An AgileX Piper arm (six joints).
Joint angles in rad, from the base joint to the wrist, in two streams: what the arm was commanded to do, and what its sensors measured. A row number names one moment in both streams.
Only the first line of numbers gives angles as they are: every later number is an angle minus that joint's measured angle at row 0.
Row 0, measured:
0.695 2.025 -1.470 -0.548 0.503 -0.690
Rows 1 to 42, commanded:
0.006 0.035 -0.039 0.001 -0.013 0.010
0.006 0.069 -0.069 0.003 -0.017 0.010
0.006 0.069 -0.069 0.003 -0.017 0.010
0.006 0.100 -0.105 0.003 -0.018 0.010
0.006 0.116 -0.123 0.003 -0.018 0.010
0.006 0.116 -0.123 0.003 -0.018 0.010
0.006 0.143 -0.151 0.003 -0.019 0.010
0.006 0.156 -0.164 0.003 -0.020 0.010
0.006 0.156 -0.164 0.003 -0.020 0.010
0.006 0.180 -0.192 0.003 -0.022 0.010
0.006 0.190 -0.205 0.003 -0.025 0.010
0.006 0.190 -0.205 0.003 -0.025 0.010
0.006 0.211 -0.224 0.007 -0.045 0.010
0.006 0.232 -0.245 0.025 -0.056 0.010
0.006 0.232 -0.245 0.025 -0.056 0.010
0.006 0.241 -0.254 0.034 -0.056 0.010
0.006 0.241 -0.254 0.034 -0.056 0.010
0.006 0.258 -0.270 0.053 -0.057 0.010
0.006 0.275 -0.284 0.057 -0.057 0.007
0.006 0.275 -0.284 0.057 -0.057 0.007
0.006 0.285 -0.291 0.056 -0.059 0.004
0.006 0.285 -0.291 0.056 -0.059 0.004
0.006 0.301 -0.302 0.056 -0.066 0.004
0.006 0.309 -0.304 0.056 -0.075 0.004
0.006 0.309 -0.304 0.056 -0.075 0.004
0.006 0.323 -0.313 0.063 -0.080 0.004
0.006 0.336 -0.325 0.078 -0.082 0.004
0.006 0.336 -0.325 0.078 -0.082 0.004
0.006 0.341 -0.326 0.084 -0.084 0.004
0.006 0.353 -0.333 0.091 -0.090 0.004
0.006 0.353 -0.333 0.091 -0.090 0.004
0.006 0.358 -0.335 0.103 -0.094 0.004
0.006 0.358 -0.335 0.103 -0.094 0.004
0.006 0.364 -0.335 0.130 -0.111 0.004
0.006 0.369 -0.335 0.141 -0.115 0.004
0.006 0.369 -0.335 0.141 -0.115 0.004
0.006 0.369 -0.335 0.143 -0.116 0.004
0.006 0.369 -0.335 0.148 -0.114 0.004
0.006 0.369 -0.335 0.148 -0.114 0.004
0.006 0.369 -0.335 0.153 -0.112 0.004
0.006 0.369 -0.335 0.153 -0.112 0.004
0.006 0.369 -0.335 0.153 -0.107 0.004
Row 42, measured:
0.004 0.365 -0.330 0.143 -0.112 0.000
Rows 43 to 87, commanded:
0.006 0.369 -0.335 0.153 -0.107 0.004
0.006 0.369 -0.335 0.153 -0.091 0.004
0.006 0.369 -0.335 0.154 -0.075 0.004
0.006 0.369 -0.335 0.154 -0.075 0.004
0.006 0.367 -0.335 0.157 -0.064 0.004
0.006 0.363 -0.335 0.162 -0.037 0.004
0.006 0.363 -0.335 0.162 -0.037 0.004
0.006 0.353 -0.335 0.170 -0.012 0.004
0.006 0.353 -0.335 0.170 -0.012 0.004
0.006 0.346 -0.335 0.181 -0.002 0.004
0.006 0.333 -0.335 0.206 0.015 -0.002
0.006 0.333 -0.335 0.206 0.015 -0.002
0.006 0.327 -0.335 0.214 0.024 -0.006
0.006 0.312 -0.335 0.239 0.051 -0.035
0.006 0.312 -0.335 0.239 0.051 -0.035
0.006 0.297 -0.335 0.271 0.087 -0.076
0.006 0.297 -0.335 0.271 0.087 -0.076
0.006 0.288 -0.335 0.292 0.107 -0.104
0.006 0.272 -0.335 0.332 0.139 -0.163
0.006 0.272 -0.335 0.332 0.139 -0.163
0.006 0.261 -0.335 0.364 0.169 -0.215
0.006 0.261 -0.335 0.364 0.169 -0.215
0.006 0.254 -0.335 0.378 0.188 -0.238
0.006 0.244 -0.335 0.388 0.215 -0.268
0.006 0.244 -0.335 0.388 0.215 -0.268
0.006 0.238 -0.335 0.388 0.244 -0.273
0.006 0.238 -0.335 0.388 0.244 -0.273
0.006 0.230 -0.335 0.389 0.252 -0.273
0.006 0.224 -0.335 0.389 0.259 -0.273
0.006 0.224 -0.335 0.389 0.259 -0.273
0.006 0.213 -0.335 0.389 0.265 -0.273
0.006 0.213 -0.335 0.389 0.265 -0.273
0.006 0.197 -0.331 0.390 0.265 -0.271
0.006 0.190 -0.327 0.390 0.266 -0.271
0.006 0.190 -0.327 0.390 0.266 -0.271
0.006 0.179 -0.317 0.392 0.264 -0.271
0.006 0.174 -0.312 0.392 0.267 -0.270
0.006 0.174 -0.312 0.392 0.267 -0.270
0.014 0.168 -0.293 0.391 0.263 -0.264
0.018 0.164 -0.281 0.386 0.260 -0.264
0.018 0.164 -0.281 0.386 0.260 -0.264
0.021 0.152 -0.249 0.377 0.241 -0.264
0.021 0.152 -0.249 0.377 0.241 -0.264
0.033 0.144 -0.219 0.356 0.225 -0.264
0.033 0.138 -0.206 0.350 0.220 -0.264
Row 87, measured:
0.027 0.162 -0.242 0.372 0.215 -0.273
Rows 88 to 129, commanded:
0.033 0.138 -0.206 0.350 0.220 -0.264
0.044 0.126 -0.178 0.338 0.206 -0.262
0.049 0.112 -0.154 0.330 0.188 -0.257
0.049 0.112 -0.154 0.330 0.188 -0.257
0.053 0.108 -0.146 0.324 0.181 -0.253
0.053 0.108 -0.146 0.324 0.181 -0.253
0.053 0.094 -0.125 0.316 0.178 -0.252
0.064 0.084 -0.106 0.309 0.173 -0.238
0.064 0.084 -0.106 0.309 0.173 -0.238
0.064 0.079 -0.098 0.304 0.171 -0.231
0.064 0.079 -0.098 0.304 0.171 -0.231
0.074 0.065 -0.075 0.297 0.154 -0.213
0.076 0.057 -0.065 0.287 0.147 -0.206
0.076 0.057 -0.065 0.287 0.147 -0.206
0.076 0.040 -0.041 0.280 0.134 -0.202
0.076 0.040 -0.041 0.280 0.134 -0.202
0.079 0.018 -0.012 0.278 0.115 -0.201
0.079 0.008 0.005 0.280 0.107 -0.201
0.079 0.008 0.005 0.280 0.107 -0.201
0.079 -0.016 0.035 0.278 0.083 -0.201
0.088 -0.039 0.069 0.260 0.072 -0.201
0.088 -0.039 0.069 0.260 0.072 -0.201
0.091 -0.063 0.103 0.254 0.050 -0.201
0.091 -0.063 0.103 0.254 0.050 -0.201
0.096 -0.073 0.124 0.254 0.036 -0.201
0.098 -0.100 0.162 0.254 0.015 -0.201
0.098 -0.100 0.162 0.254 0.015 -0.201
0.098 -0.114 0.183 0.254 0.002 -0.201
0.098 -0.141 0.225 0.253 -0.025 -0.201
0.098 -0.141 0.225 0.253 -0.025 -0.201
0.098 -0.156 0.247 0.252 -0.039 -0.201
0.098 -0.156 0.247 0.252 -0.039 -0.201
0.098 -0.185 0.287 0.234 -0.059 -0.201
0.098 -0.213 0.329 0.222 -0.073 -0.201
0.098 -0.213 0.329 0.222 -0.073 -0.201
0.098 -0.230 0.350 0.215 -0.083 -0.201
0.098 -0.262 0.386 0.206 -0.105 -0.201
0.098 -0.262 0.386 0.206 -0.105 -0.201
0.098 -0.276 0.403 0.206 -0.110 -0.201
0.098 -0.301 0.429 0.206 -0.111 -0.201
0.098 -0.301 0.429 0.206 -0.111 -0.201
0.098 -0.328 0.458 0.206 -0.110 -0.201
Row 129, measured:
0.097 -0.275 0.434 0.232 -0.049 -0.205
